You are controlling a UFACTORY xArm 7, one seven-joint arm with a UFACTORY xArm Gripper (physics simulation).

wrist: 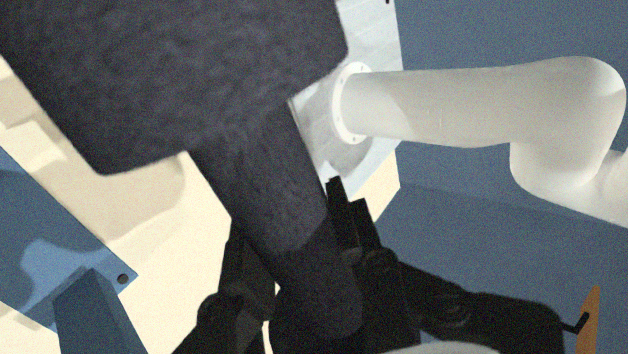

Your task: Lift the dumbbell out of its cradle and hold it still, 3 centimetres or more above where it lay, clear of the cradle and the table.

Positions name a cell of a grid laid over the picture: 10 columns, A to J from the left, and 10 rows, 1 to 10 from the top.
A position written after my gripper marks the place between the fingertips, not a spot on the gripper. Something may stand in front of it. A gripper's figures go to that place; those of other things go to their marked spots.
Scene:
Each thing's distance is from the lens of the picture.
my gripper (E7): 0.13 m
dumbbell (C3): 0.05 m
blue cradle (B8): 0.40 m
The marked spots on the blue cradle and the dumbbell are 0.36 m apart.

